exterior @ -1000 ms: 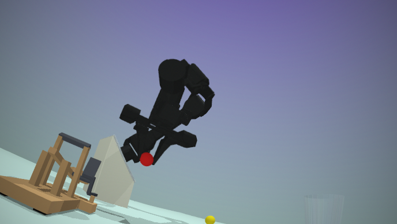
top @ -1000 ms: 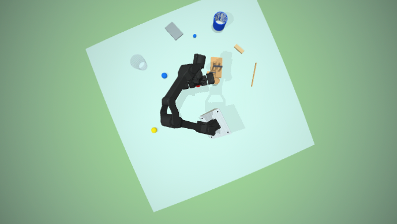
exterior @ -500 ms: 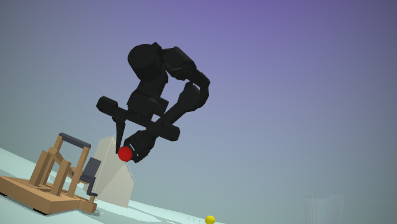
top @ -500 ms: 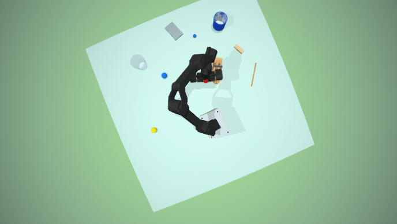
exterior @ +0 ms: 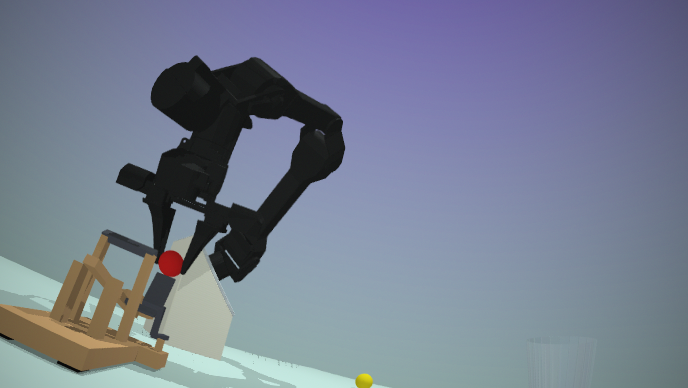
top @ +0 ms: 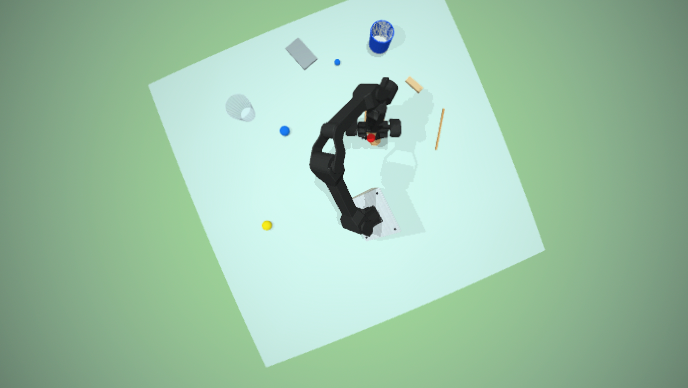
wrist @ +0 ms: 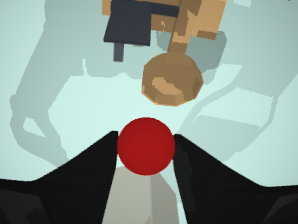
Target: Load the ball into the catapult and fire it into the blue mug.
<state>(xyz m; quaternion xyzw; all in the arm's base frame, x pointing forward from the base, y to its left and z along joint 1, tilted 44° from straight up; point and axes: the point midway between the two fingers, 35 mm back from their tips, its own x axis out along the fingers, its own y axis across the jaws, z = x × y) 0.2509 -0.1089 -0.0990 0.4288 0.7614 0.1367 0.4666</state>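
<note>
My gripper tip is now 1 cm below the red ball. The rest, counted from my gripper tip: thin wooden stick 29 cm to the right, 10 cm below, 10 cm behind; then small wooden block 29 cm to the right, 11 cm ahead, 10 cm below; then catapult 5 cm below, 5 cm ahead, 4 cm to the right.
</note>
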